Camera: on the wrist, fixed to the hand. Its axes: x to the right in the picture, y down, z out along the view.
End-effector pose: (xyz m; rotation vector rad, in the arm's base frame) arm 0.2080 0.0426 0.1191 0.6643 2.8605 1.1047
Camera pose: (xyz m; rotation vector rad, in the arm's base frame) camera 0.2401 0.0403 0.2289 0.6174 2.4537 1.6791
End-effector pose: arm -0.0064 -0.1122 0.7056 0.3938 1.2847 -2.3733
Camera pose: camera 0.0492 -0.0823 0.6102 0.2425 1.7736 -1.9900
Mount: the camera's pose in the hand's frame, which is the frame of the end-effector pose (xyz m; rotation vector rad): -0.0142 0.0814 -0.0791 -0.4642 -0.0015 -0.0062
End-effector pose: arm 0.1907 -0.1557 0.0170 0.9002 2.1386 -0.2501
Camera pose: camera 0.2050 -0.0686 0.0897 0.6194 2.0722 0.2370
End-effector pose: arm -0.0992 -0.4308 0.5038 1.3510 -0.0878 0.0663
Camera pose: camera -0.1194 -0.3359 0.5644 0.8875 -0.0936 0.0365
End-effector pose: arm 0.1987 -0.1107 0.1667 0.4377 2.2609 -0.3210
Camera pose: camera 0.1883 -0.0110 0.2218 0.1849 2.2441 0.2015
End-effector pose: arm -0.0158 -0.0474 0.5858 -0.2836 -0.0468 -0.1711
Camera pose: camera -0.0138 0.0095 0.4866 -0.7466 -0.0087 -0.1869
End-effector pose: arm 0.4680 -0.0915 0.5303 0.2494 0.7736 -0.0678
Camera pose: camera 0.4162 0.0065 0.5019 -0.1937 0.7669 0.1059
